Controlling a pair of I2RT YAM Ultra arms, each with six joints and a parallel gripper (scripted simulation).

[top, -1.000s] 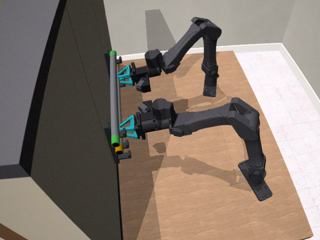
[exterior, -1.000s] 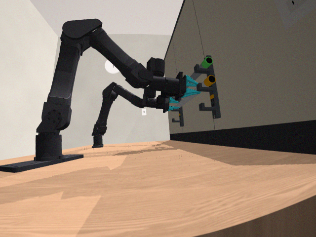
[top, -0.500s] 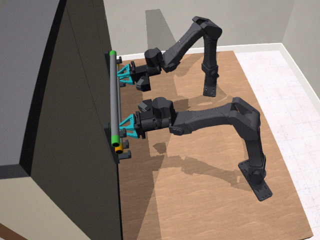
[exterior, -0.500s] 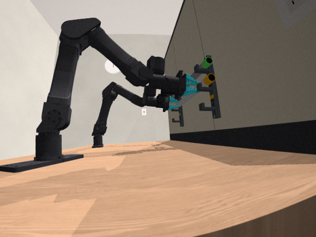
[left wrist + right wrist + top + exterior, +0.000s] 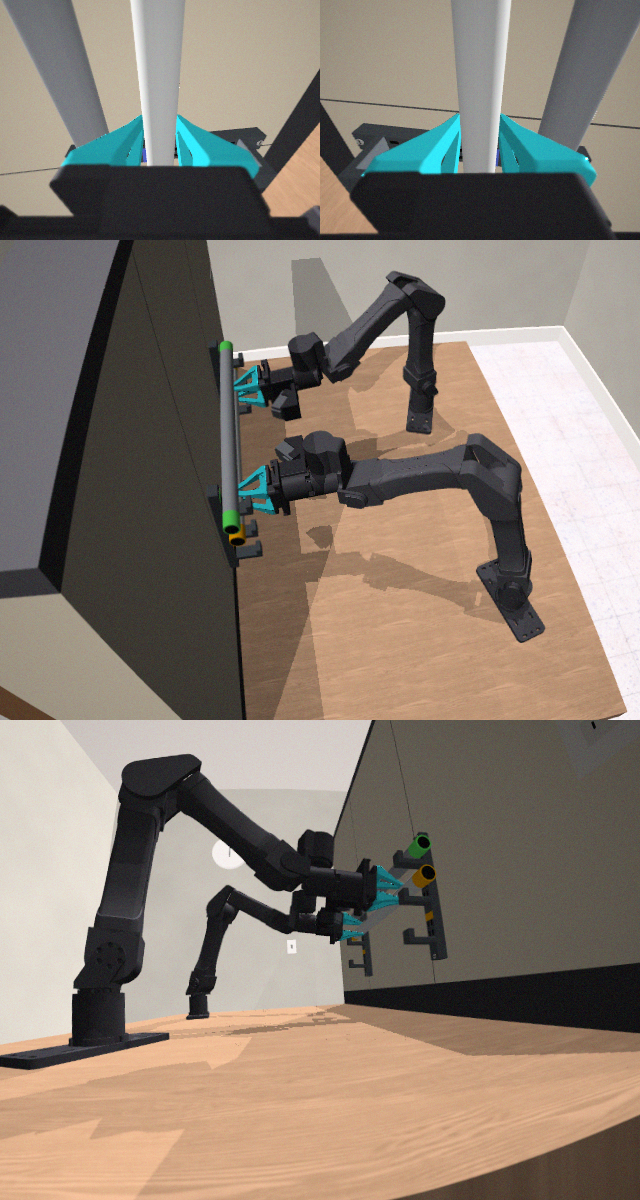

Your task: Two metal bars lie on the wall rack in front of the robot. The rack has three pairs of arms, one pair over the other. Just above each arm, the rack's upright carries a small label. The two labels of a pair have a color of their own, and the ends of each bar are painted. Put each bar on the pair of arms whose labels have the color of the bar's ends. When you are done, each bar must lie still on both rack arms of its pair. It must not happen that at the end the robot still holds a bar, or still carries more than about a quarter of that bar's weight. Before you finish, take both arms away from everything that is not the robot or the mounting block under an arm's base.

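My left gripper is now 10 mm past the green-ended bar, 140 mm to the left of it and 60 mm below it. From my left hand the other things lie so: black baseboard 30 mm ahead, 110 mm to the right, 220 mm below; then orange-ended bar 10 mm behind, 150 mm to the right; then dark wall panel 90 mm ahead, 120 mm to the right, 180 mm above.
The orange-ended bar is 150 mm to the left of my right hand and 20 mm ahead of it. The rest, counted from my right hand: black baseboard: 220 mm below, 180 mm to the left, 60 mm ahead; then dark wall panel: 180 mm above, 170 mm to the left, 120 mm ahead; then green-ended bar: 150 mm to the left, 60 mm above, 20 mm ahead.
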